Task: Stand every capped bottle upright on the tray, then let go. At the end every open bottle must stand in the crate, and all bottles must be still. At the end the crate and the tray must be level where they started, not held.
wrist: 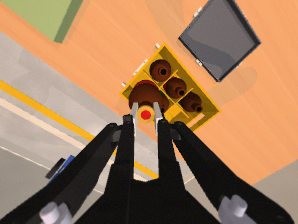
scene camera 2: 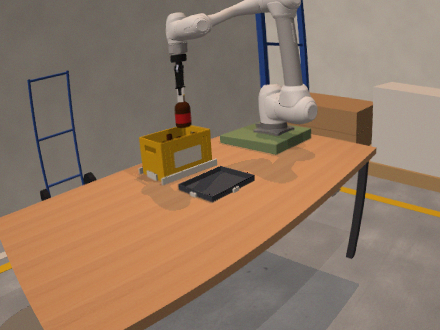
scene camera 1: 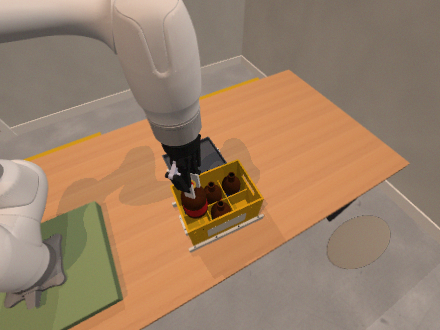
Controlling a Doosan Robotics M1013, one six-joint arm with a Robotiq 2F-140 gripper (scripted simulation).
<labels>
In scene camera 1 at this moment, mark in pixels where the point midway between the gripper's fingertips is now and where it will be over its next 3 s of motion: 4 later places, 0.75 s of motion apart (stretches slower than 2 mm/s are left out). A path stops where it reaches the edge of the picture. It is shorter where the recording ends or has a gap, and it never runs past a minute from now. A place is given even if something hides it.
My gripper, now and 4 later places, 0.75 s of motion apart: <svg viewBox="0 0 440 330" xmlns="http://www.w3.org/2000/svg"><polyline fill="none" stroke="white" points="193,190 199,174 198,162 193,154 188,145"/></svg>
</labels>
